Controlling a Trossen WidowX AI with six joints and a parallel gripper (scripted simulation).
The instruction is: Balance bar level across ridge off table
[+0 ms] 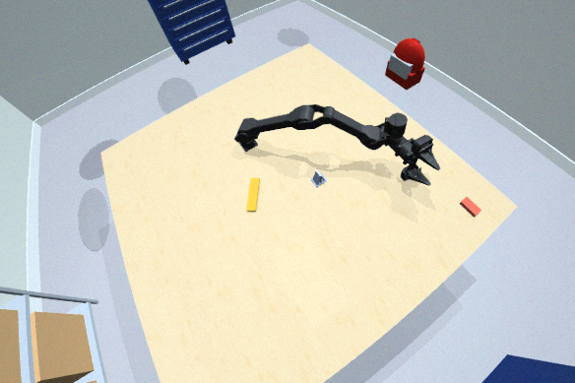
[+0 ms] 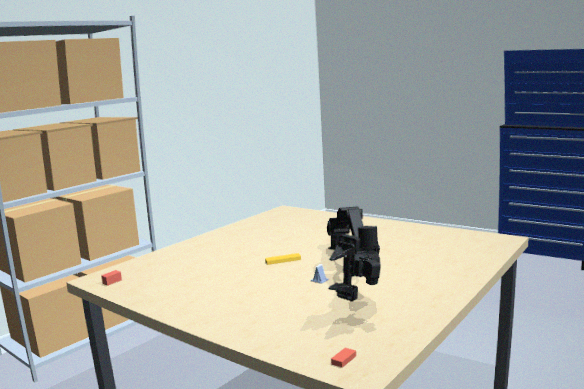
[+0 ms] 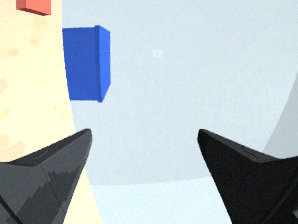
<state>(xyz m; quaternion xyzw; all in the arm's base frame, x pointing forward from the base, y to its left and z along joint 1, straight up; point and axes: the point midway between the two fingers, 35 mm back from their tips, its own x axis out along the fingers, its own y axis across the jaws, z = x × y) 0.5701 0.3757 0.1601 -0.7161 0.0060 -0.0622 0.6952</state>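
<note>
My gripper tip is 470 mm to the left of the yellow bar, 370 mm past it and 150 mm above it. From my gripper tip the other things lie so: red block: 870 mm to the right, 150 mm below, 140 mm ahead.
</note>
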